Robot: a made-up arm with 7 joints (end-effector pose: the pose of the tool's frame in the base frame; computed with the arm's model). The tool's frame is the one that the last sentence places. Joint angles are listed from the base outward.
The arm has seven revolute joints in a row. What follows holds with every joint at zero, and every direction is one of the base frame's. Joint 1 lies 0.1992 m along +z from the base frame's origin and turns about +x. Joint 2 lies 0.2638 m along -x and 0.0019 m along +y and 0.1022 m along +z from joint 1 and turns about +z. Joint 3 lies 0.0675 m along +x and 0.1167 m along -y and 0.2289 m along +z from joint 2 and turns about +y. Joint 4 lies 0.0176 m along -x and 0.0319 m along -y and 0.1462 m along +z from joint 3 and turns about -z. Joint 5 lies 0.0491 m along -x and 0.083 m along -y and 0.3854 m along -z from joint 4 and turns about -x. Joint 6 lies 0.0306 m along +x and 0.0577 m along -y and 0.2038 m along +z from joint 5 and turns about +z. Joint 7 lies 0.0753 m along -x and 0.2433 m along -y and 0.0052 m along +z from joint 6 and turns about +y. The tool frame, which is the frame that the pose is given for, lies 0.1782 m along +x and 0.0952 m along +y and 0.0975 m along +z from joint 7; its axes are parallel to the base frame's.
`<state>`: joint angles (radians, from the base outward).
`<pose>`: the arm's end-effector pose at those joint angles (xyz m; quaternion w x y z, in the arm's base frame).
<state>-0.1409 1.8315 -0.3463 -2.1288 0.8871 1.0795 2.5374</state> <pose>-0.3259 0.2690 0.5431 0.2739 -0.4957 -0.8229 0.0450</pose>
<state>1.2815 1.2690 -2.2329 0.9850 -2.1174 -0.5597 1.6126</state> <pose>-0.0553 -0.3966 0.7311 0.3697 0.0396 0.7097 -0.5984</pose>
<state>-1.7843 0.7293 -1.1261 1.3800 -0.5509 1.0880 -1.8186</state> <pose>-0.1451 -0.1464 0.4830 0.2383 0.3122 -0.7250 0.5657</pose>
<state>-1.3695 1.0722 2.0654 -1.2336 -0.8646 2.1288 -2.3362</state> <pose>-0.3837 -0.0385 0.5274 0.5780 0.2000 -0.4052 -0.6795</pose>
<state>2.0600 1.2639 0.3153 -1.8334 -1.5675 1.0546 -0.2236</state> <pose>-0.2699 -0.0971 0.5231 0.5482 -0.0550 0.0261 -0.8341</pose>
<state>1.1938 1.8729 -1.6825 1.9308 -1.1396 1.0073 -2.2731</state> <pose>-0.4860 0.2675 0.6578 0.3365 -0.1979 -0.2101 0.8964</pose>
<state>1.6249 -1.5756 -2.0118 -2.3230 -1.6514 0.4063 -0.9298</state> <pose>-0.0920 -0.8162 -0.2082 0.7101 0.6901 -0.1355 0.0326</pose>
